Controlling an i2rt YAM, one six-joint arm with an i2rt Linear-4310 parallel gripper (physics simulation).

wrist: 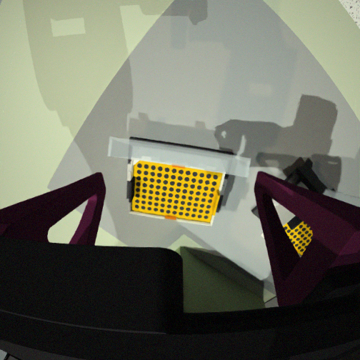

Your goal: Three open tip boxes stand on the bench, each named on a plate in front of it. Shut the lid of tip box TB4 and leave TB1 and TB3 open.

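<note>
Tip box TB4 (175, 192), with a yellow rack of dark holes in a white rim, stands open near the middle of the wrist view. Its name plate does not show. Its clear lid (175, 154) stands up along the far side, seen nearly edge-on as a pale strip wider than the box. My gripper (179, 180) is wide open and empty, one maroon finger on each side of the box in the view, apart from it. Another open tip box (298, 237) shows partly through and behind the right finger; its name cannot be read. The third box does not show.
A black fixture (306, 175) stands right of TB4, by the right fingertip. A dark green wedge-like surface (220, 285) lies at the bottom centre, partly hidden by the gripper body. Shadows of the arm and gripper fall across the grey and pale green bench.
</note>
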